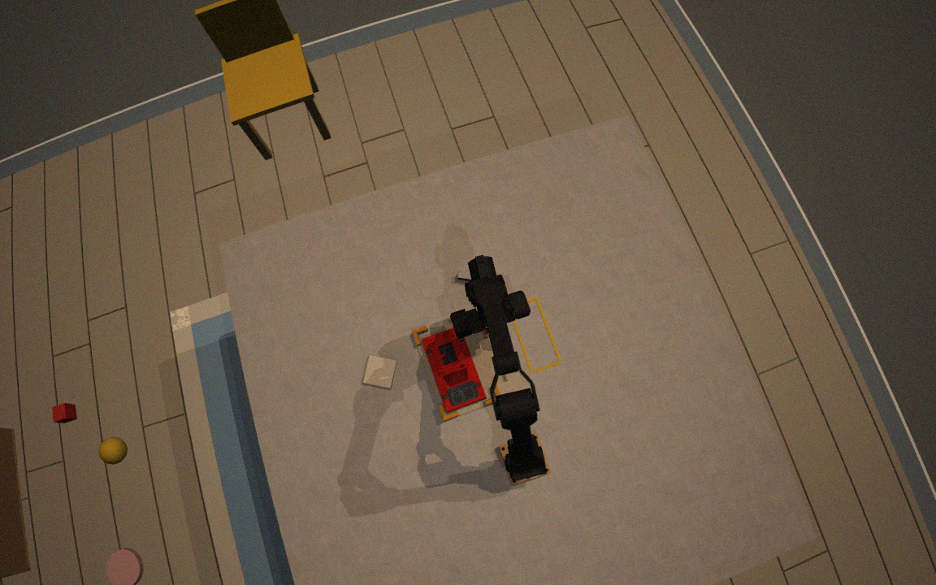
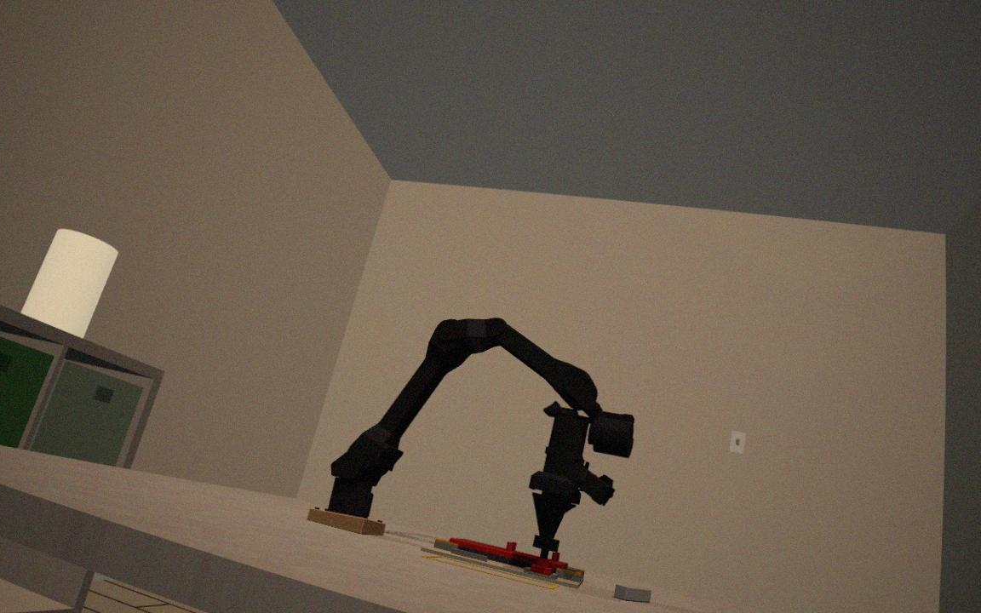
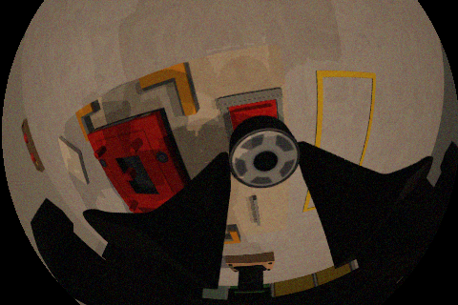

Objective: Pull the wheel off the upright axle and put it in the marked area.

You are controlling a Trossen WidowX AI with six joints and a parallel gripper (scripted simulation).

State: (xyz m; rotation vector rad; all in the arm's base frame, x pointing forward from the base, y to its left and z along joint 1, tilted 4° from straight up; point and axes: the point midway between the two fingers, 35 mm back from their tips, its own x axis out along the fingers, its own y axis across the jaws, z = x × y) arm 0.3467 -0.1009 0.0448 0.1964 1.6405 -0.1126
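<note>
Now: the grey spoked hub 2 cm below my gripper tip. The rest, counted from my gripper tip: grey block: 14 cm ahead, 4 cm below, 3 cm to the right; then pale square tile: 31 cm to the left, 5 cm below, 4 cm ahead.
</note>
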